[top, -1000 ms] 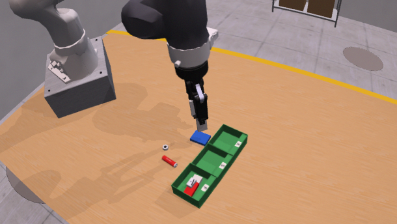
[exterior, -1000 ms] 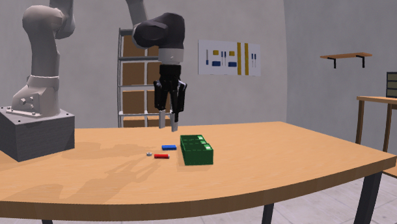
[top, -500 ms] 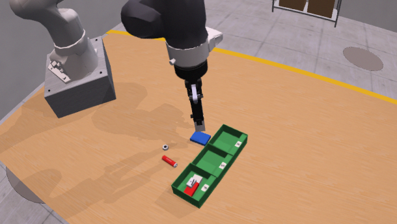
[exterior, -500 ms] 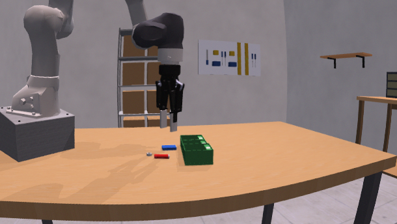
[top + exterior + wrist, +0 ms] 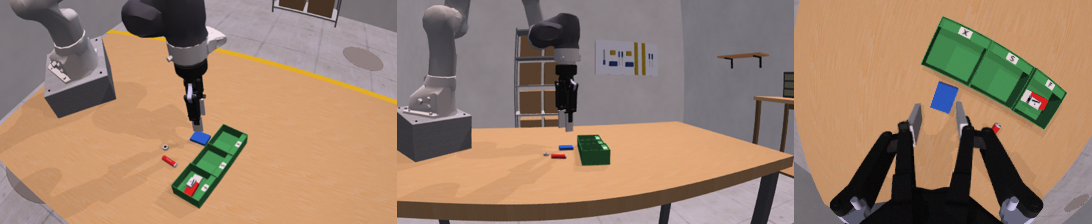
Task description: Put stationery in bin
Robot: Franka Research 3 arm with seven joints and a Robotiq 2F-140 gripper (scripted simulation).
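The flat blue block is 100 mm below my hand. The rest, counted from my hand: red cylinder 110 mm to the right, 100 mm below, 40 mm behind; metal nut 100 mm below, 80 mm behind, 70 mm to the right; green three-compartment bin 80 mm to the right, 80 mm below, 70 mm ahead.
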